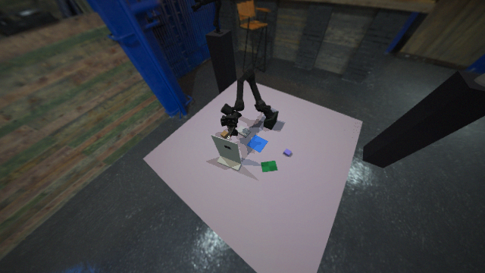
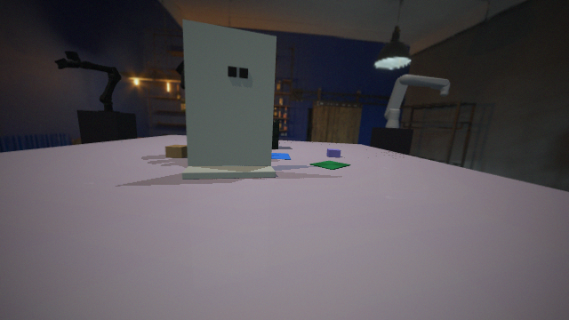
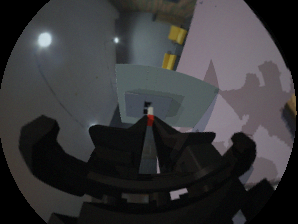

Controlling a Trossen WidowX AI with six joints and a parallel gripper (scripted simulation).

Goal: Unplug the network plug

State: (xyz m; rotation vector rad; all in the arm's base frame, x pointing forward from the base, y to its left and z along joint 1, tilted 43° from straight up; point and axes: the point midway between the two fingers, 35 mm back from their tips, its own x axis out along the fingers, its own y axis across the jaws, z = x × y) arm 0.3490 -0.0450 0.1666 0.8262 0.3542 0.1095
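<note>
My gripper tip is now 200 mm above the blue square, 150 mm past it and 130 mm to the right of it. Also, from my gripper tip: pale grey block: 200 mm behind, 190 mm below, 20 mm to the right; grey upright panel: 80 mm ahead, 70 mm below, 30 mm to the left.
</note>
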